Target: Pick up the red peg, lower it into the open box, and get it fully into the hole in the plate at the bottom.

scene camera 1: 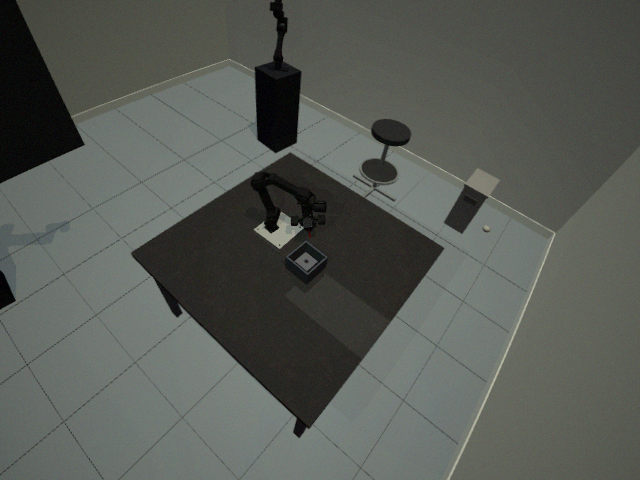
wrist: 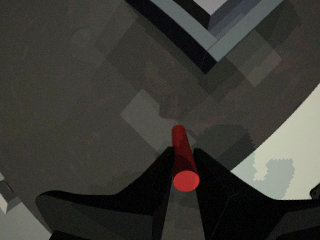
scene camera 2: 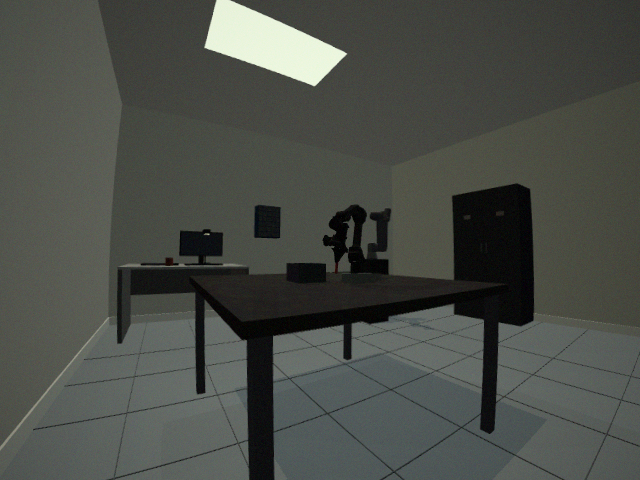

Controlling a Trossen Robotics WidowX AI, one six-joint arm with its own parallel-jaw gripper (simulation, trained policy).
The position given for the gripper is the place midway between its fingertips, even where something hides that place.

Observation:
In view: the gripper (wrist: 183, 153), a red peg (wrist: 185, 178) and a grey box (scene camera 1: 290, 264).
The grey box shows as well in scene camera 2 (scene camera 2: 299, 273).

